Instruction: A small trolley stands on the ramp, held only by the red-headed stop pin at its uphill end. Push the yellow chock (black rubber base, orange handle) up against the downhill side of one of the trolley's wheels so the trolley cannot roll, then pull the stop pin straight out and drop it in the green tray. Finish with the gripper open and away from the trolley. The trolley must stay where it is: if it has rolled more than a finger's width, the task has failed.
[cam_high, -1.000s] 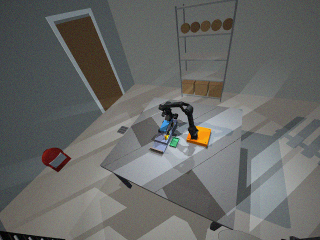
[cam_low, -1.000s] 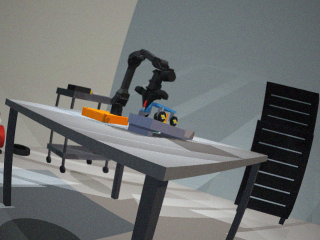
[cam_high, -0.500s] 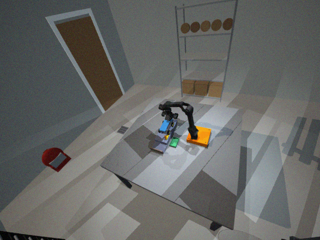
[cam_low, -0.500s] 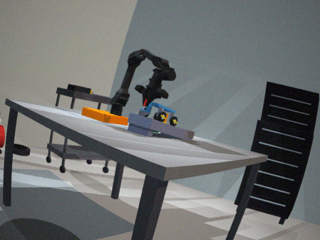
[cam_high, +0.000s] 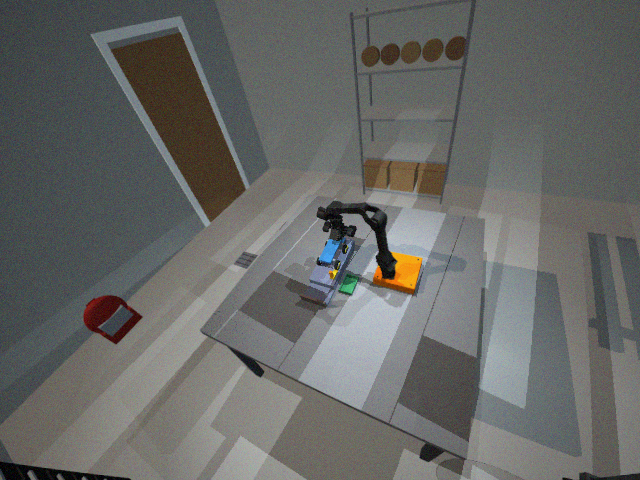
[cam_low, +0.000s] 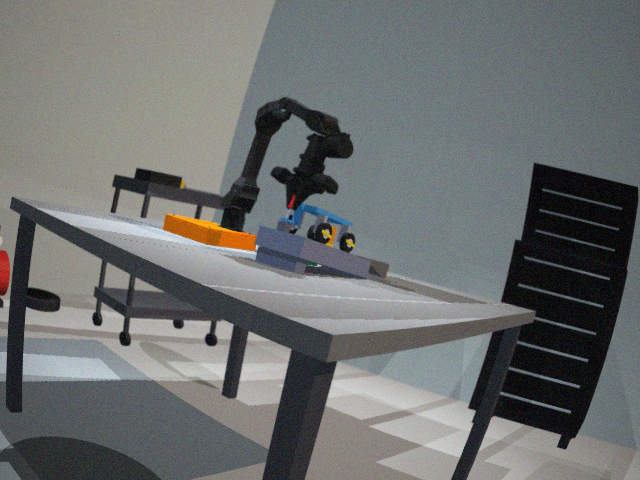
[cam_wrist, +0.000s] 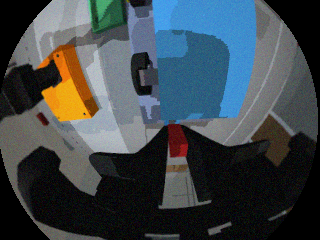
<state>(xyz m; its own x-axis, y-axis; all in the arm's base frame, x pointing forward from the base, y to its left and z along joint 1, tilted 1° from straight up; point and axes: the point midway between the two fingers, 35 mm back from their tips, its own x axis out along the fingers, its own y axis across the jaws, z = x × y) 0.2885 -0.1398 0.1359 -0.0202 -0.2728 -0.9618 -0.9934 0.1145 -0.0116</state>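
Right now my gripper tip is 23 cm to the right of the green tray, 15 cm above it and 9 cm past it. Round my gripper tip: red-headed stop pin right at my gripper tip; then grey ramp 12 cm to the left, 10 cm below, 4 cm ahead; then blue trolley 11 cm to the left, 4 cm ahead, 3 cm below.
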